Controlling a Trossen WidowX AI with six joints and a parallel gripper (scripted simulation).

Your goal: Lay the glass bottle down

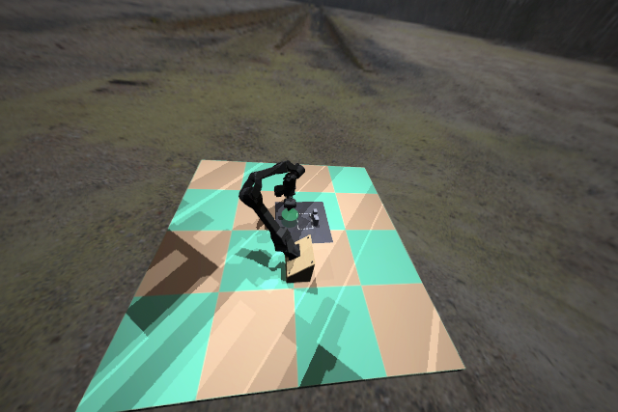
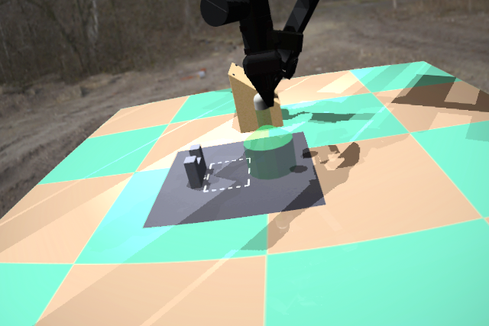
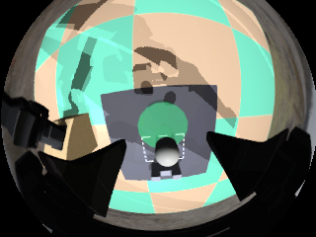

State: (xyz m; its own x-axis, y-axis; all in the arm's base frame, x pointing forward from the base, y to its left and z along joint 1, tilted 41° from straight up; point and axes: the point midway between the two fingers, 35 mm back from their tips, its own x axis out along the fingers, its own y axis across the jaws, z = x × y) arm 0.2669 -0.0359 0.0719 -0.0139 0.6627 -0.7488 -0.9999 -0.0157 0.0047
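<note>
The green glass bottle lies 20 mm to the right of my gripper tip and 50 mm below it. Also, from my gripper tip: dark mat: 90 mm to the right, 140 mm below.
</note>
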